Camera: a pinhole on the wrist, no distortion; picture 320 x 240 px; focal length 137.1 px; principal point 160.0 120.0 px. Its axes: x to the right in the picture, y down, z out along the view. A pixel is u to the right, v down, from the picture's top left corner.
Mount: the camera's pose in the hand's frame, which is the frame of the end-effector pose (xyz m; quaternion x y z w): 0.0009 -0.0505 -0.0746 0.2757 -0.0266 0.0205 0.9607
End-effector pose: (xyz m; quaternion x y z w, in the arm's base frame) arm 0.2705 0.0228 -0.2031 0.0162 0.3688 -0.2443 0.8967
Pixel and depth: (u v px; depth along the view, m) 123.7 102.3 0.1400
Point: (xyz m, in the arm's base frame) 0.2032 -0.0907 -0.1312
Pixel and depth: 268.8 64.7 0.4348
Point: 0.4315 -0.5383 -0.2035
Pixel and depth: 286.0 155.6 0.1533
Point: 0.3645 -0.1351 -0.2161
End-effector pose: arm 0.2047 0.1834 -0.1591 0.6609 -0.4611 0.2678 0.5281
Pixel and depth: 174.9 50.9 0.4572
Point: 0.6329 -0.0060 -0.3991
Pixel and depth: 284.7 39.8 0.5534
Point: 0.9267 -0.2094 -0.0891
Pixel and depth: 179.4 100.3 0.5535
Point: 0.5493 -0.1669 -0.3990
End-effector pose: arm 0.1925 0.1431 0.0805 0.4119 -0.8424 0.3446 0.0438
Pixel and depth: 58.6 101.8 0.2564
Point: 0.5047 0.1110 0.0446
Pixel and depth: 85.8 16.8 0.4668
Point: 0.8183 -0.0187 0.2284
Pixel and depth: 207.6 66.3 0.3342
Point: 0.3940 -0.1626 0.1919
